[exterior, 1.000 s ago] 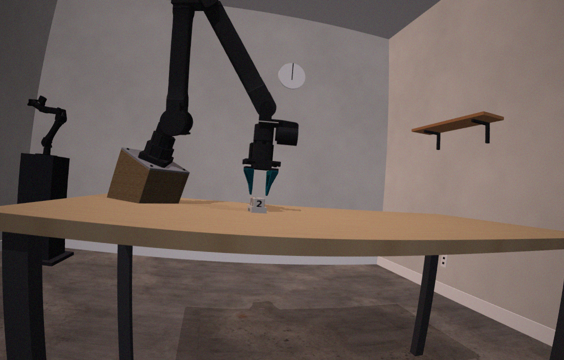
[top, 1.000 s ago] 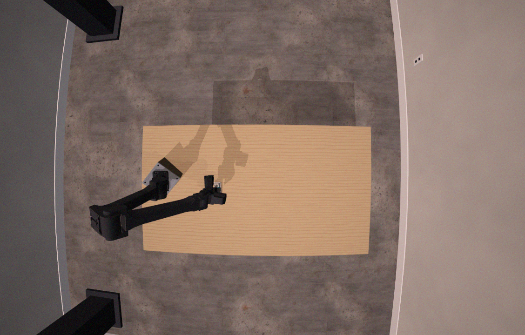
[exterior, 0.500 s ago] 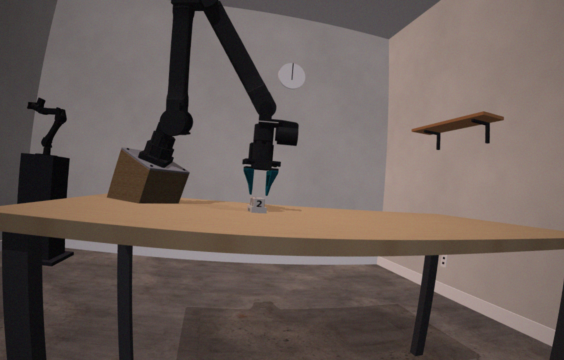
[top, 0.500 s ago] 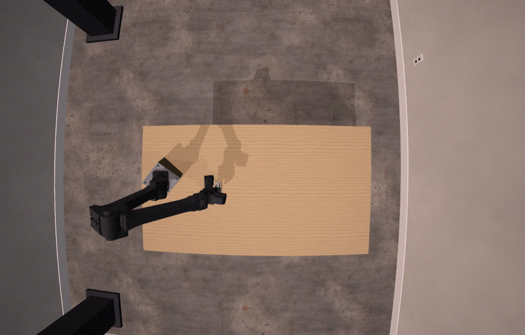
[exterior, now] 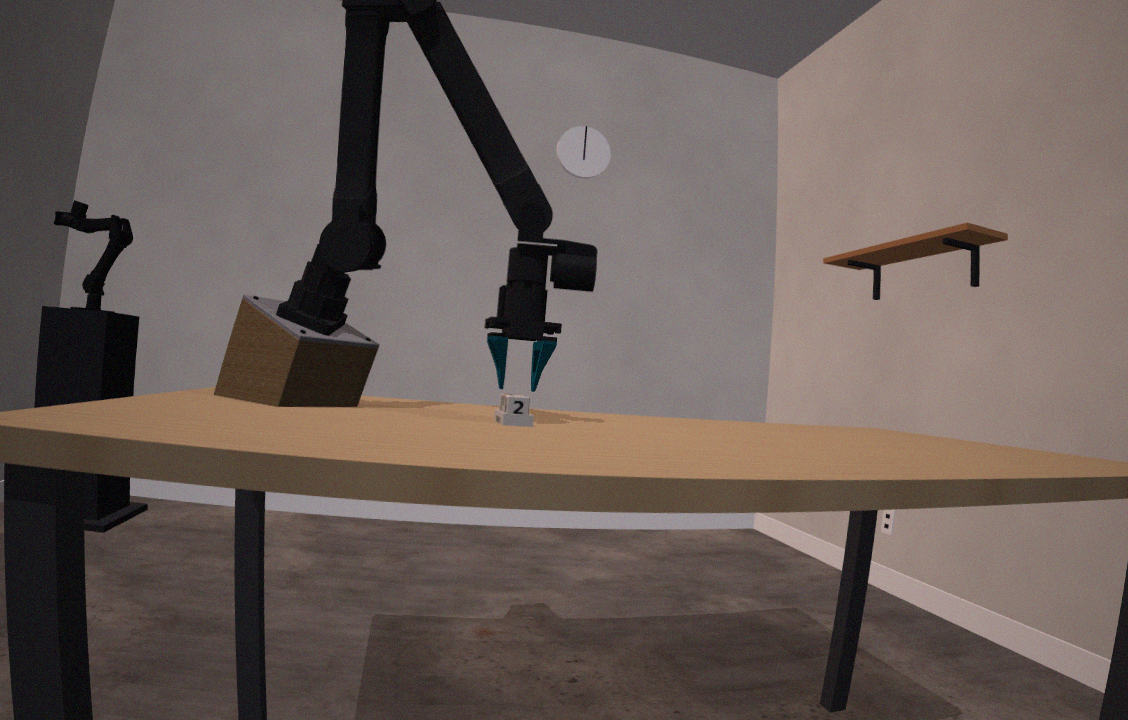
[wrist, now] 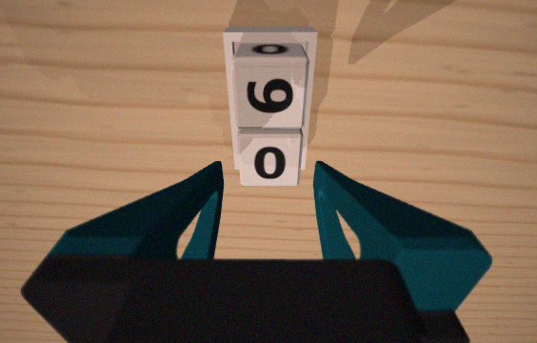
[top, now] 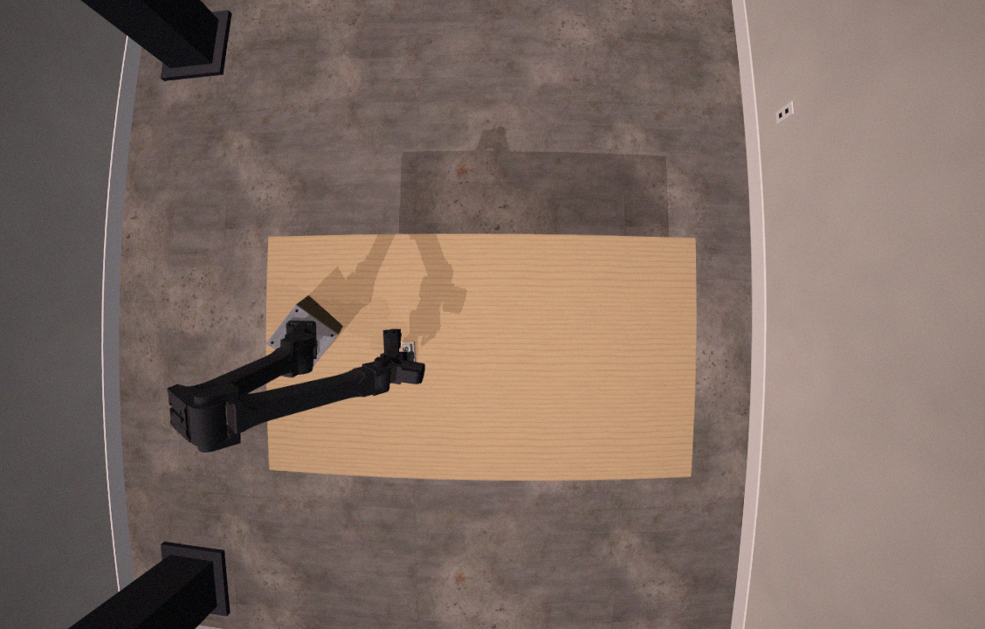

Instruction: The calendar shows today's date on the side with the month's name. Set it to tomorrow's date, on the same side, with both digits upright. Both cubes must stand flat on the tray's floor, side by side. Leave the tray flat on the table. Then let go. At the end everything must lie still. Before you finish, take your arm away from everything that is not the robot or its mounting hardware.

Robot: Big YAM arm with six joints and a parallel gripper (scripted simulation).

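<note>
The cube is 30 mm below my hand. From my hand the other things lie so: white tray (50 mm below, 20 mm to the left).
</note>
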